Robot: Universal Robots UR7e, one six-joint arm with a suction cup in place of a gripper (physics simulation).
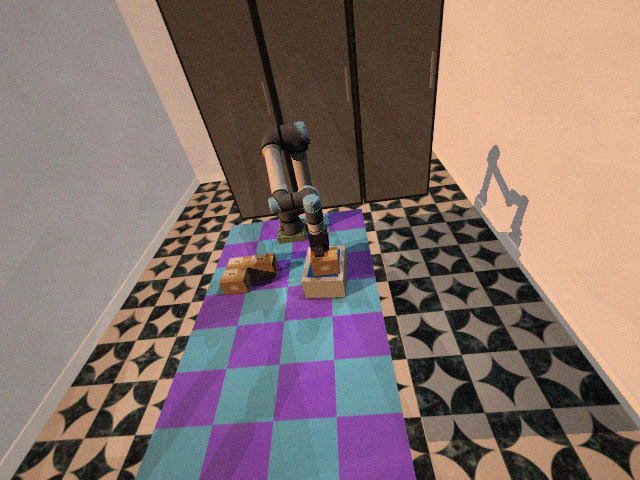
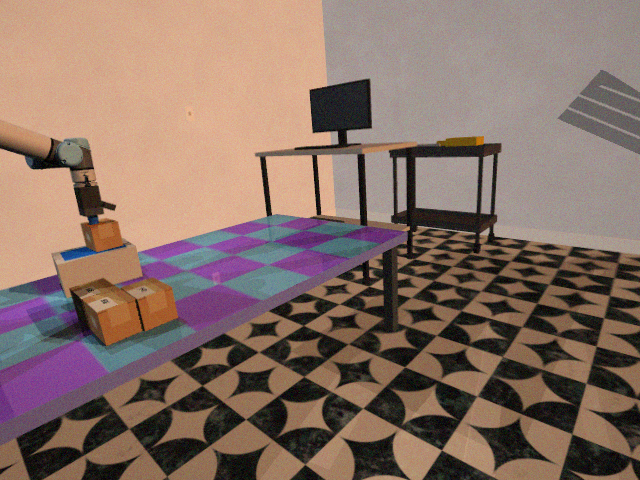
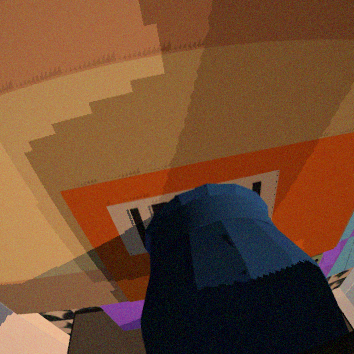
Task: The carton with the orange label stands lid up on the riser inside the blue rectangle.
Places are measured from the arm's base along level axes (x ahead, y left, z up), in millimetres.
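Pixels of known places: hand at its tool point: [image 2: 94,227] [image 3: 198,206]; arm's base at its link origin: [image 1: 292,228].
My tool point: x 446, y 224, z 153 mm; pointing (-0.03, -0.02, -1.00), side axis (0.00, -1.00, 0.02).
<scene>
For each thing: its top centre in the pictures, then the offset to it from my tool point. "spot": a spot on its surface instead. Level surfaces: height alone.
- carton with the orange label, top centre: [image 3: 145,187] [image 2: 98,222] [image 1: 323,254] dx +20, dy +13, dz +13 mm
- pale riser at its top centre: [image 2: 93,249] [image 1: 324,262] dx -23, dy +1, dz -80 mm
- blue rectangle at a spot on its surface: [image 2: 76,253] spot: dx -78, dy +5, dz -80 mm
- teal table at its surface level: dz -200 mm
The carton with the orange label [image 1: 328,265] [image 2: 104,235] [image 3: 133,119] sits lid up on the pale riser [image 1: 323,287] [image 2: 98,267], within the blue rectangle [image 1: 340,252] [image 2: 76,253] marked on the riser's top. My suction cup [image 1: 317,252] [image 2: 93,220] [image 3: 211,218] presses on the carton's lid, on the orange label [image 3: 316,200], and holds it. The arm stands straight above the riser.
Two more cartons [image 1: 235,281] [image 1: 259,263] [image 2: 110,312] [image 2: 154,302] lie left of the riser on the purple and teal table [image 1: 310,361] [image 2: 248,278]. Dark cabinets [image 1: 310,77] stand behind the arm's base. A desk with a monitor [image 2: 341,110] and a black cart [image 2: 444,150] stand beyond the table.
</scene>
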